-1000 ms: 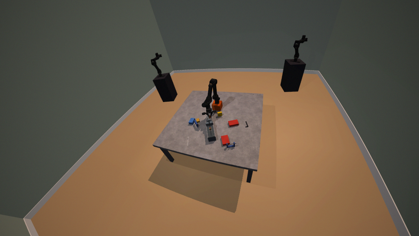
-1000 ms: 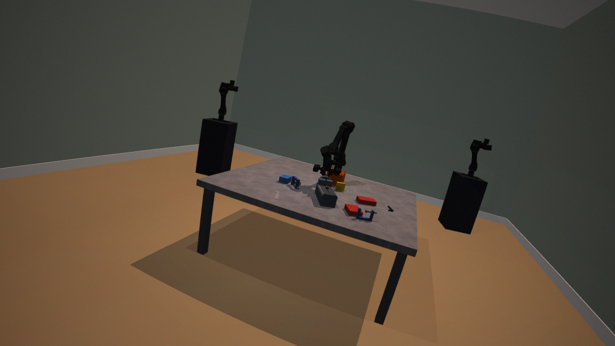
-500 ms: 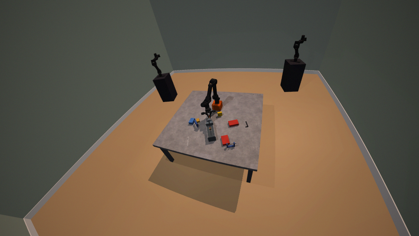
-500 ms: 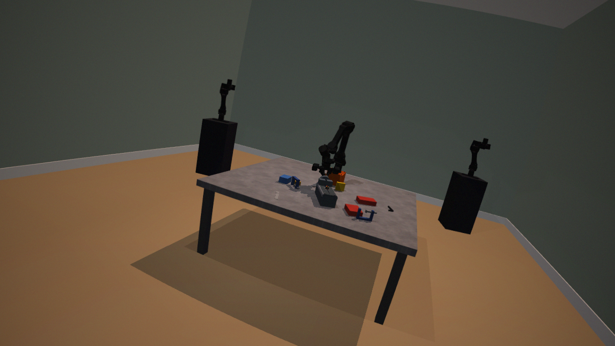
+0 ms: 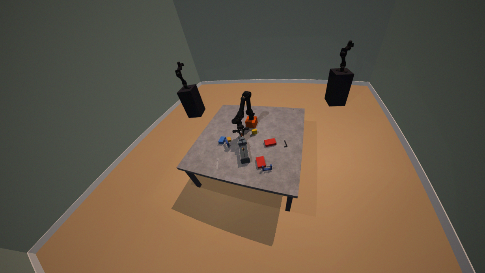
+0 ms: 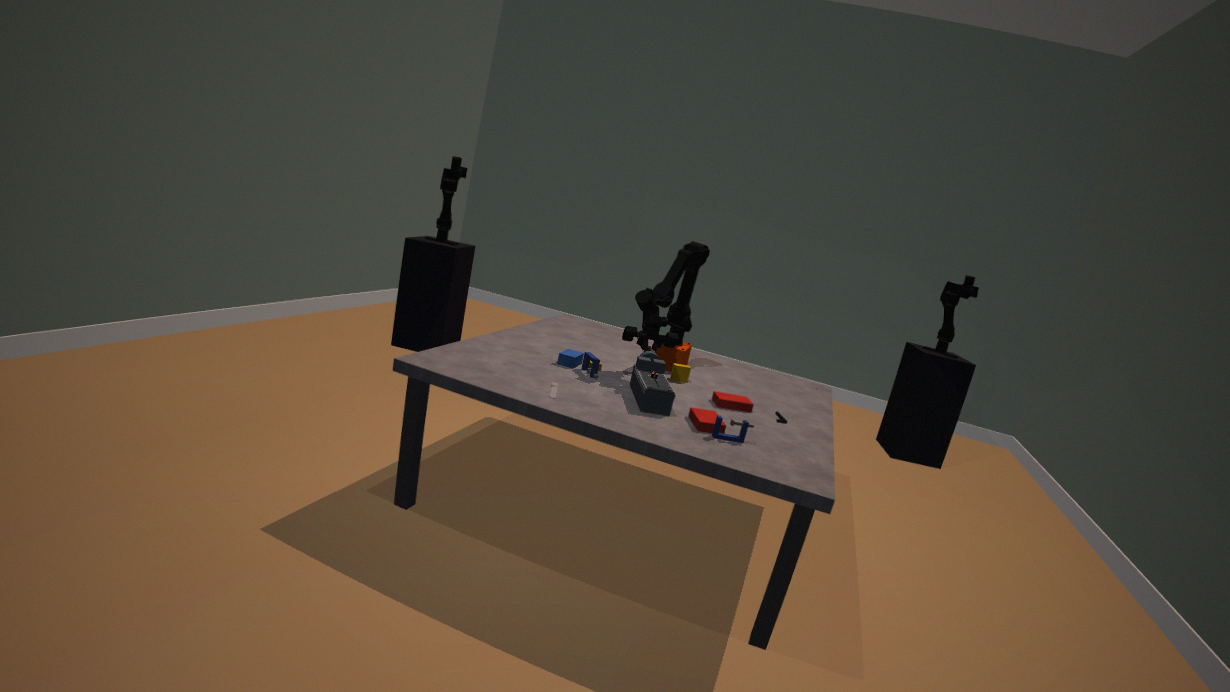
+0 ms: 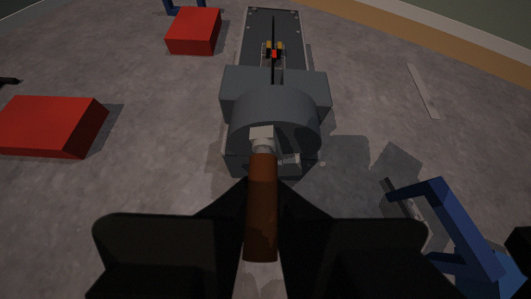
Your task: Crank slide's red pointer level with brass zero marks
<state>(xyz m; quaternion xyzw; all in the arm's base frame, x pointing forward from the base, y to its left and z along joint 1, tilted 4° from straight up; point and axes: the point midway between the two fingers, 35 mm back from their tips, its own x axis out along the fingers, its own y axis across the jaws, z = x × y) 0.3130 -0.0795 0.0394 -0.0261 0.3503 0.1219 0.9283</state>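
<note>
Right now my gripper tip is 150 mm short of the red pointer, 20 mm to the right of it and 10 mm above it. Round my gripper tip: yellow cube: 160 mm behind, 120 mm to the left, 70 mm below; blue block: 40 mm behind, 270 mm to the right, 70 mm below; brown crank handle: 20 mm behind, 20 mm above.
</note>
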